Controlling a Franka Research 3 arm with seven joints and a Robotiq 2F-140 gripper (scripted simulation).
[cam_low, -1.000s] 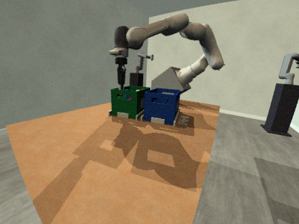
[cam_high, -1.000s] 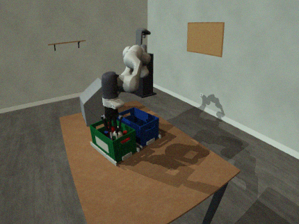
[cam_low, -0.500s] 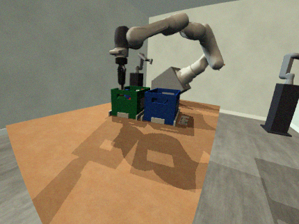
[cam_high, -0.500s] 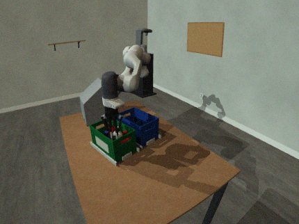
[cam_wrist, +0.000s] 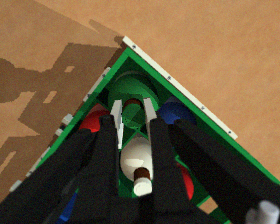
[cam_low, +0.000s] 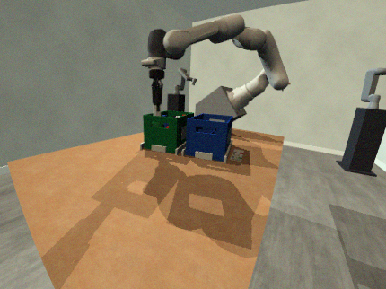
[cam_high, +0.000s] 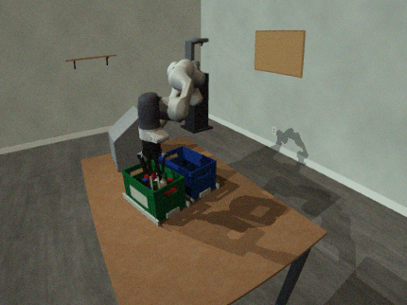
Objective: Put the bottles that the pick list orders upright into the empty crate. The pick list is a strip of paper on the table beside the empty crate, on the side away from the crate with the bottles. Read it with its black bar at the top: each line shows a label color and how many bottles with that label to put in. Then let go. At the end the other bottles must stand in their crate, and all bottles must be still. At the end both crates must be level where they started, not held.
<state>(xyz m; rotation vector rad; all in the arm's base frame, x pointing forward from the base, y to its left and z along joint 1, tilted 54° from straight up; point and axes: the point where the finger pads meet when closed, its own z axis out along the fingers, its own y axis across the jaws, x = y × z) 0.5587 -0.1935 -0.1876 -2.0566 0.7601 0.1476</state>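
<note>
The green bottle lies 80 mm below my hand. The rest, counted from my hand: white bottle (100 mm behind, 70 mm to the left, 100 mm below); then green crate (90 mm behind, 30 mm to the left, 110 mm below); then blue-capped bottle (80 mm behind, 20 mm to the right, 100 mm below).
</note>
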